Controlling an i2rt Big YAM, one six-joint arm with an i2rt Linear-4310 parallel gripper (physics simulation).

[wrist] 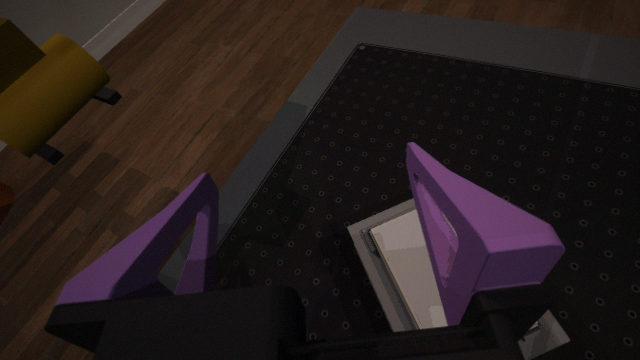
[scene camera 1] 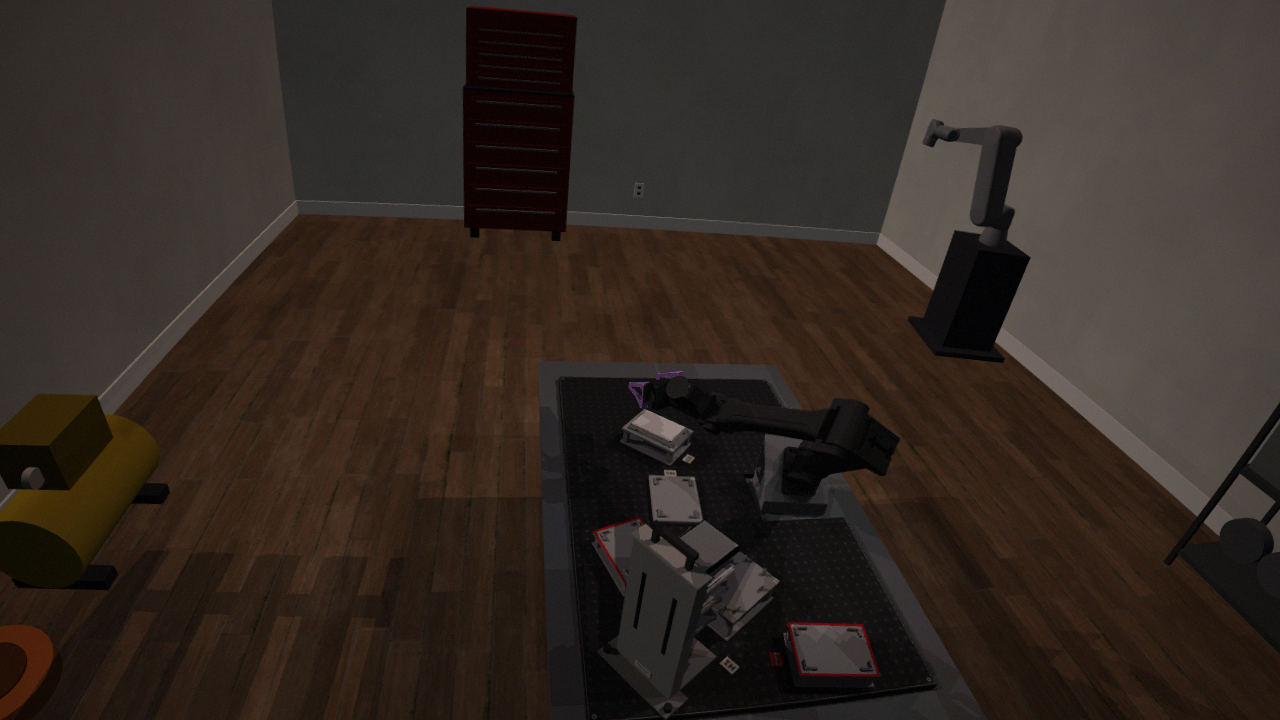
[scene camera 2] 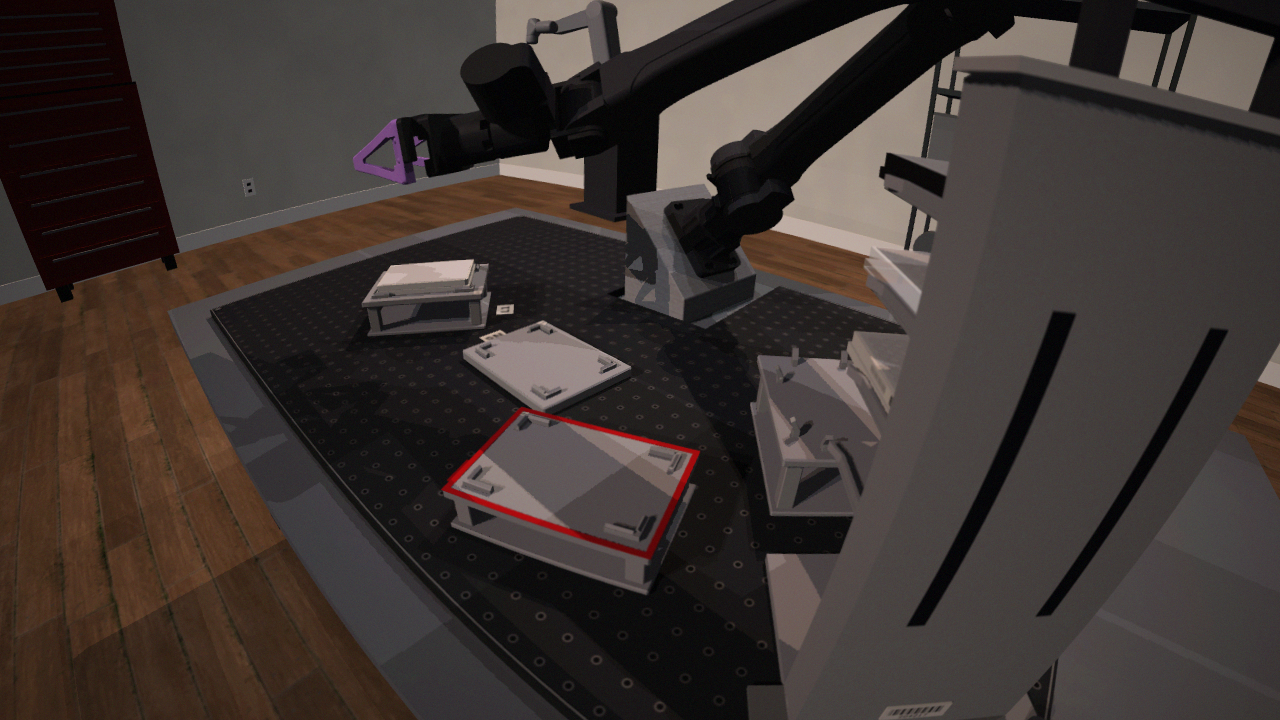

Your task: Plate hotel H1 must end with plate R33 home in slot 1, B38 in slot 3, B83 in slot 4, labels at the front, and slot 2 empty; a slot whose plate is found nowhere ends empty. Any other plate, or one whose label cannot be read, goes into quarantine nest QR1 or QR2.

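Frame: origin at the arm's base, x back, y right, z up, level; centimetres.
Seen in the pictures: gripper, fingertip midpoint: (wrist: pixel 307 167) (scene camera 1: pixel 642 380) (scene camera 2: pixel 377 159); arm's base, origin of the base link: (scene camera 1: pixel 798 471) (scene camera 2: pixel 699 238).
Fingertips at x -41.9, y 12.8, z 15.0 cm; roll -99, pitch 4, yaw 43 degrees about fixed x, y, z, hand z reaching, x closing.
Observation:
Offsets run from my fingertips to a thing's top centre. "*": to the spot under its first point.
My gripper (scene camera 1: pixel 653 384) (scene camera 2: pixel 386 159) (wrist: pixel 307 167) is open and empty, its purple fingers wide apart above the far end of the board. A pale plate {dy +4.4, dx +6.3, dz -16.8 cm} (scene camera 1: pixel 660 427) (scene camera 2: pixel 427 276) (wrist: pixel 404 245) lies on a raised grey stand there; in the wrist view it shows partly behind the right finger. The plate hotel (scene camera 1: pixel 657 617) (scene camera 2: pixel 1011 376) stands upright at the near end. Its tall panel hides most of its slots, and pale edges show beside it. Two red-rimmed nests {* dy -61.8, dx +39.9, dz -19.2 cm} (scene camera 1: pixel 832 649) {* dy -39.9, dx -0.9, dz -19.2 cm} (scene camera 2: pixel 572 483) show no plate on them. I cannot read any plate label.
A low grey nest {dy -18.4, dx +10.6, dz -21.4 cm} (scene camera 1: pixel 674 497) (scene camera 2: pixel 546 362) lies mid-board. A raised stand with pegs {* dy -50.1, dx +24.4, dz -17.2 cm} (scene camera 1: pixel 750 591) (scene camera 2: pixel 814 407) is close beside the hotel. The arm's base block (scene camera 1: pixel 792 501) (scene camera 2: pixel 680 259) stands at the board's right side. Small label cards lie near the nests.

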